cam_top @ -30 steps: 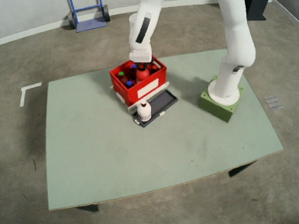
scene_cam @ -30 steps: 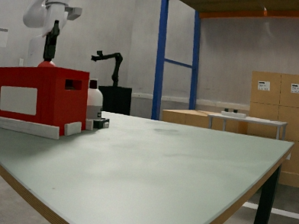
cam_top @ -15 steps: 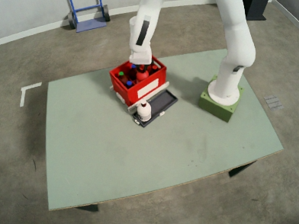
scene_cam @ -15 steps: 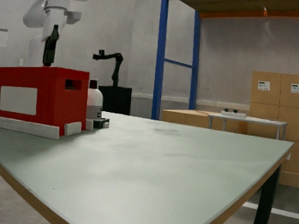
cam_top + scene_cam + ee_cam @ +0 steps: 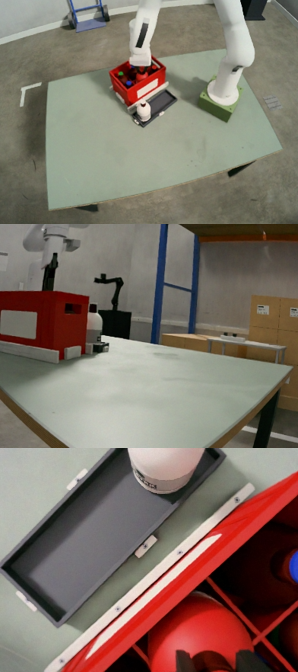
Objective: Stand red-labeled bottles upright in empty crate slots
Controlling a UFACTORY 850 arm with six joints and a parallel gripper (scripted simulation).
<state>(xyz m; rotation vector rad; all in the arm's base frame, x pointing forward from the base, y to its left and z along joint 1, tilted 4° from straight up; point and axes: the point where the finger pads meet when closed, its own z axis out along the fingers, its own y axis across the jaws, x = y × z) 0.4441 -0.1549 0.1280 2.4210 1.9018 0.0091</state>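
The red-capped bottle lies 7 cm below my hand. Also, from my hand: white bottle 18 cm to the left, 12 cm below, 2 cm ahead; red crate 12 cm below, 4 cm to the right, 2 cm ahead; dark grey tray 19 cm below, 13 cm to the left, 5 cm behind.
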